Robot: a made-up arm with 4 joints.
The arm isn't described. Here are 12 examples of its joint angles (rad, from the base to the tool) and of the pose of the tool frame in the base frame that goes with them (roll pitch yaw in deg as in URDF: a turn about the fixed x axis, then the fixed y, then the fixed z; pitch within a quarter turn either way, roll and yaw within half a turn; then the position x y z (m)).
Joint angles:
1: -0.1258 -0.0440 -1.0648 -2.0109
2: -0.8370 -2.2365 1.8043 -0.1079
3: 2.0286 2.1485 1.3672 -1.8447
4: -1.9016 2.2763 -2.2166 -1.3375
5: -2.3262 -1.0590 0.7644 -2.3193
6: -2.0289 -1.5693 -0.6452 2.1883
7: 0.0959 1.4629 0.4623 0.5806
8: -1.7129 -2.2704 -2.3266 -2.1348
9: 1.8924 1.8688 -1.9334 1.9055
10: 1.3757 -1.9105 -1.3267 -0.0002
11: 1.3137 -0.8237 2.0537 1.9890
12: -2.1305 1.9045 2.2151 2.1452
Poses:
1: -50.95 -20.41 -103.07 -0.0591 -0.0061 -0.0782
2: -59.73 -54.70 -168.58 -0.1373 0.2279 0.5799
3: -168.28 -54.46 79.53 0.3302 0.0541 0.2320
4: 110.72 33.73 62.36 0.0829 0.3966 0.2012
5: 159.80 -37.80 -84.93 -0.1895 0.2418 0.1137
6: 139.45 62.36 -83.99 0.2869 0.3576 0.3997
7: -19.55 -18.14 -46.12 -0.3407 -0.3090 0.3490
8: 113.06 -20.57 118.26 0.0723 -0.1501 0.3898
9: 16.75 67.10 -87.52 -0.3530 0.4588 0.4454
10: 68.52 6.27 166.74 -0.2480 0.0943 -0.1348
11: -59.02 -25.66 122.61 0.5106 -0.2111 0.4178
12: -22.01 -54.31 -89.63 -0.3830 0.4062 -0.1873
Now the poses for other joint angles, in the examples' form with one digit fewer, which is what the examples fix.
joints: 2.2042 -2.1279 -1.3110 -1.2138
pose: 73.5 23.8 141.4 -0.252 0.075 0.190
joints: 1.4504 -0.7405 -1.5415 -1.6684
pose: -164.2 40.8 -76.5 -0.220 -0.126 0.266
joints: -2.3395 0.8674 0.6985 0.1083
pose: 146.3 1.8 -149.3 -0.029 -0.337 -0.057
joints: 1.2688 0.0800 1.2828 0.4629
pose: -4.3 1.2 25.1 0.388 -0.268 0.257
